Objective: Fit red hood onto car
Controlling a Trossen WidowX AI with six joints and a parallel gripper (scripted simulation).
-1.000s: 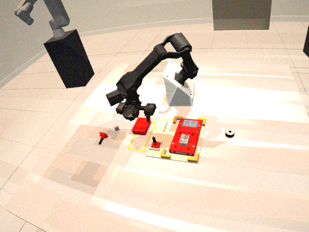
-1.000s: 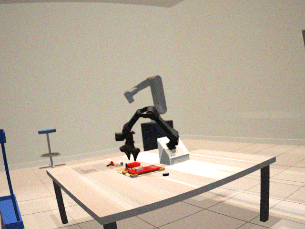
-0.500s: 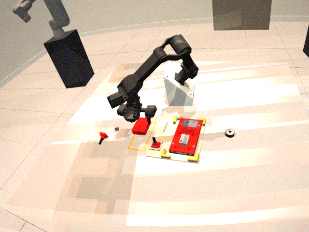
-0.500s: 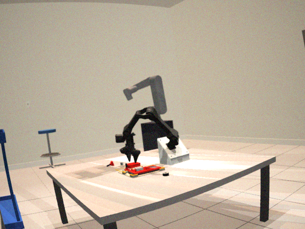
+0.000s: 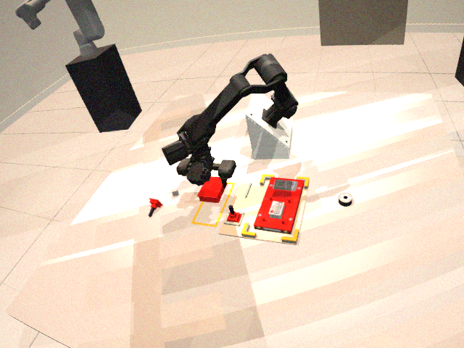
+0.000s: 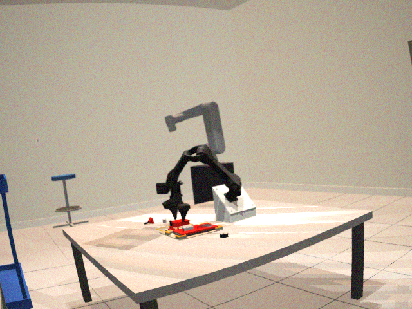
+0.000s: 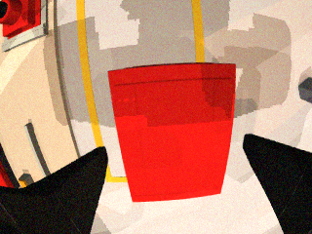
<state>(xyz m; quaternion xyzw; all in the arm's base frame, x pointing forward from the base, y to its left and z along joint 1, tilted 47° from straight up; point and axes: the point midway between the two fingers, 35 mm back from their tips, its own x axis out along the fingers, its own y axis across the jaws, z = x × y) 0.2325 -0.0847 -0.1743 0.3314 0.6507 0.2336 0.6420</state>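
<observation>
The red hood is 10 mm below my gripper tip. Also, from my gripper tip: black-and-white wheel (50 mm ahead, 420 mm to the left, 20 mm below); then grey engine block (110 mm ahead, 230 mm to the left).
</observation>
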